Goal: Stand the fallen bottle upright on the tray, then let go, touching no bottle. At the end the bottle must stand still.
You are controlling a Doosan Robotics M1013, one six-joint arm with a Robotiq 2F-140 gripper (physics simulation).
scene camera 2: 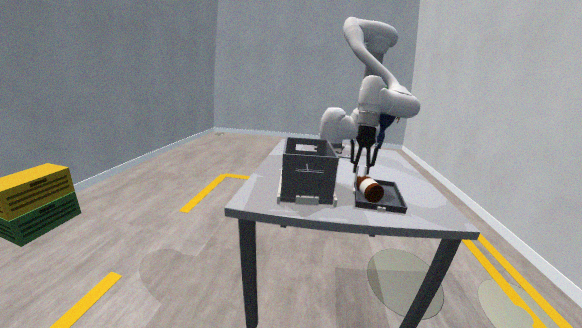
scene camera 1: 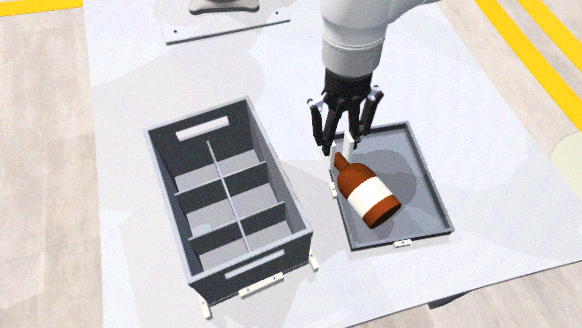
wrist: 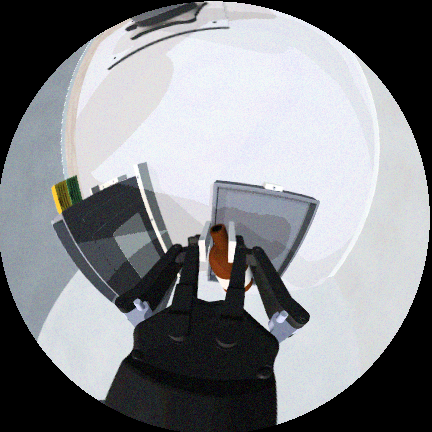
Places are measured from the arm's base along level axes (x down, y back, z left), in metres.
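Pixels of known places: gripper, fingertip midpoint: (scene camera 1: 337, 162) (wrist: 219, 228).
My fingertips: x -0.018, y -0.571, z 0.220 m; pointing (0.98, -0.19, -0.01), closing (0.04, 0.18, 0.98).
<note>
Ahead of a thing's pixels: the offset from my fingertips to its top centre.
The brown bottle {dx -0.049, dy -0.060, dz +0.031 m} (scene camera 1: 371, 192) (scene camera 2: 370, 188) (wrist: 220, 260) with a white label lies on its side on the grey tray (scene camera 1: 425, 215) (scene camera 2: 395, 196) (wrist: 265, 207). Its base points toward the tray's front edge in scene camera 1. Its neck is at the tray's left rim, on the side of the crate. My gripper (scene camera 1: 340, 152) (scene camera 2: 361, 173) (wrist: 219, 228) points down over that rim, with its two white pads on either side of the neck. It is shut on the bottle's neck. The pads and fingers hide part of the neck and body in the wrist view.
A dark, high-walled crate {dx -0.144, dy -0.086, dz -0.211 m} (scene camera 1: 295, 256) (scene camera 2: 307, 185) (wrist: 100, 220) with dividers stands left of the tray. White brackets sit at the bases of both. A person in dark blue trousers (scene camera 2: 384, 131) is partly hidden behind the arm. Yellow and green boxes (scene camera 2: 37, 200) stand on the floor.
</note>
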